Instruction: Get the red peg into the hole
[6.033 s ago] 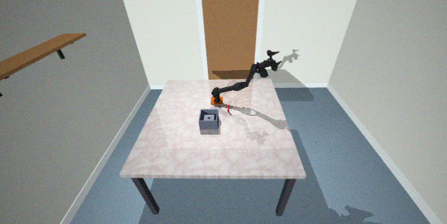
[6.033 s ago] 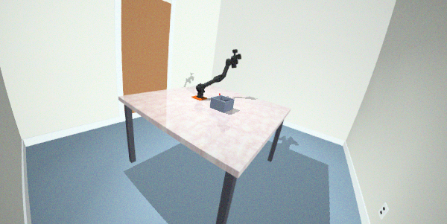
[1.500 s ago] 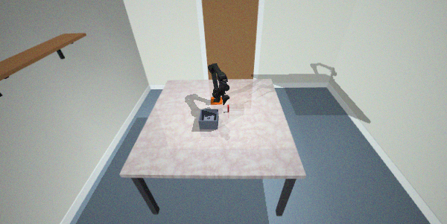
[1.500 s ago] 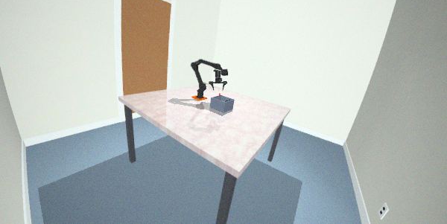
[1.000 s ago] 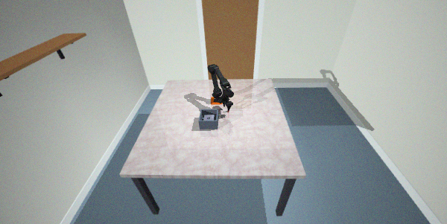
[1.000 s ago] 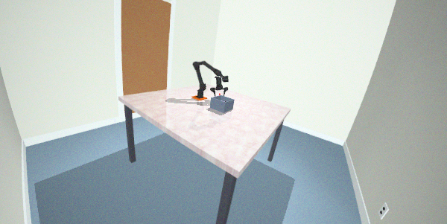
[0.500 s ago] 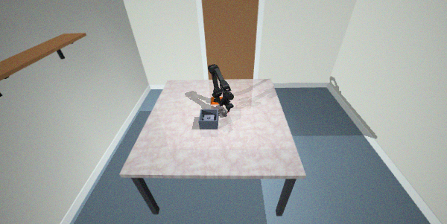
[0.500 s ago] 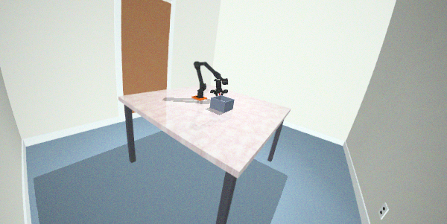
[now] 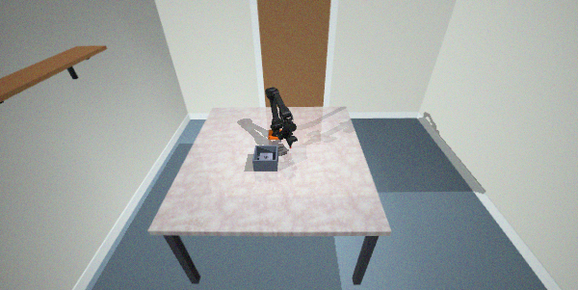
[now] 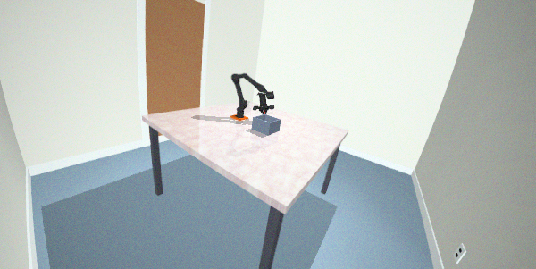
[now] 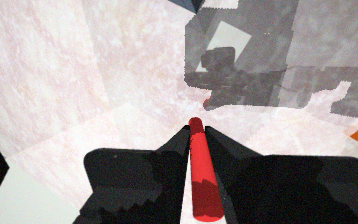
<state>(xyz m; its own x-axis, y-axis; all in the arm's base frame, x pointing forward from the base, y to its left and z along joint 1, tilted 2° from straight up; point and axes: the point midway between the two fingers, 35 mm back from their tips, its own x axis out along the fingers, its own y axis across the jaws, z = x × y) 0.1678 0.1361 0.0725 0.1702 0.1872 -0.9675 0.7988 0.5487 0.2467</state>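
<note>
Now: the plate 16 cm ahead of my gripper tip and 14 cm to the right of it. The rest, counted from my gripper tip: grey box (16 cm ahead, 14 cm to the right, 2 cm below); then red peg (2 cm above, 1 cm behind).
</note>
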